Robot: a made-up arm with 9 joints.
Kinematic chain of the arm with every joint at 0, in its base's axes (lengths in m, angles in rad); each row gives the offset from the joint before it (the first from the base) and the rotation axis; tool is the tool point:
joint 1: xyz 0 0 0.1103 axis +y
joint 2: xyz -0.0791 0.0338 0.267 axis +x
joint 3: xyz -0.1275 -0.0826 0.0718 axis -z
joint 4: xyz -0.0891 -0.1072 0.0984 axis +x
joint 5: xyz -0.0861 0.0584 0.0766 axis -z
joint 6: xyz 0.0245 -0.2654 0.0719 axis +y
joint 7: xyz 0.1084 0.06 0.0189 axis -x
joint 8: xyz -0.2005 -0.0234 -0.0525 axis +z
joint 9: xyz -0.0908 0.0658 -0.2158 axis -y
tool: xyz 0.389 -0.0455 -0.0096
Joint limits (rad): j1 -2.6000..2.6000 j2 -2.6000..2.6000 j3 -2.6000..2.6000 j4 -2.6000..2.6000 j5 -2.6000..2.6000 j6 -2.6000..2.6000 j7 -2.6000..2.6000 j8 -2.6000..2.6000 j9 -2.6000..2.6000
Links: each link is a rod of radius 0.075 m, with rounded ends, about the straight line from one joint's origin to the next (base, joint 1, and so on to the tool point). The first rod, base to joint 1, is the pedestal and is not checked.
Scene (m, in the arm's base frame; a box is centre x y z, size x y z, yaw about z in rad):
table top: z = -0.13
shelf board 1: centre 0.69 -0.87 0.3 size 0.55 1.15 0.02 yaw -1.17
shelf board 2: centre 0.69 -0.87 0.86 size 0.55 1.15 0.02 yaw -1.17
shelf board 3: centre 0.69 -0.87 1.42 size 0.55 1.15 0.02 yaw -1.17
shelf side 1: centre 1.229 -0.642 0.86 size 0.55 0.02 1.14 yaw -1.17
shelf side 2: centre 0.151 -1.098 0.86 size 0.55 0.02 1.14 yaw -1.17
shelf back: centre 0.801 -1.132 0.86 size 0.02 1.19 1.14 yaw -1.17
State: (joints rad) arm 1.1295 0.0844 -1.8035 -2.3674 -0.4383 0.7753 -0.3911 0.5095 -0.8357
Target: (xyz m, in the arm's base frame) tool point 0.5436 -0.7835 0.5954
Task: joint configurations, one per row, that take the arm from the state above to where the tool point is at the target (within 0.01 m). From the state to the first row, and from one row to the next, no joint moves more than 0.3 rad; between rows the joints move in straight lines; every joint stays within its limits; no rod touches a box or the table.
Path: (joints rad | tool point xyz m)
1: 0.8329 0.0468 -1.7197 -2.3096 -0.3799 0.7633 -0.2870 0.5222 -0.7788 | 0.5194 -0.4571 0.4088
2: 0.5363 0.0093 -1.6359 -2.2517 -0.3216 0.7514 -0.1829 0.5349 -0.7219 | 0.4025 -0.4506 0.5954
3: 0.7545 0.0302 -1.6231 -2.2477 -0.2787 0.8374 -0.0962 0.5397 -0.9712 | 0.4770 -0.5812 0.5859
4: 0.9728 0.0510 -1.6104 -2.2437 -0.2359 0.9235 -0.0095 0.5445 -1.2205 | 0.5190 -0.6977 0.5818
5: 1.1910 0.0719 -1.5976 -2.2397 -0.1931 1.0095 0.0771 0.5493 -1.4698 | 0.5436 -0.7835 0.5954

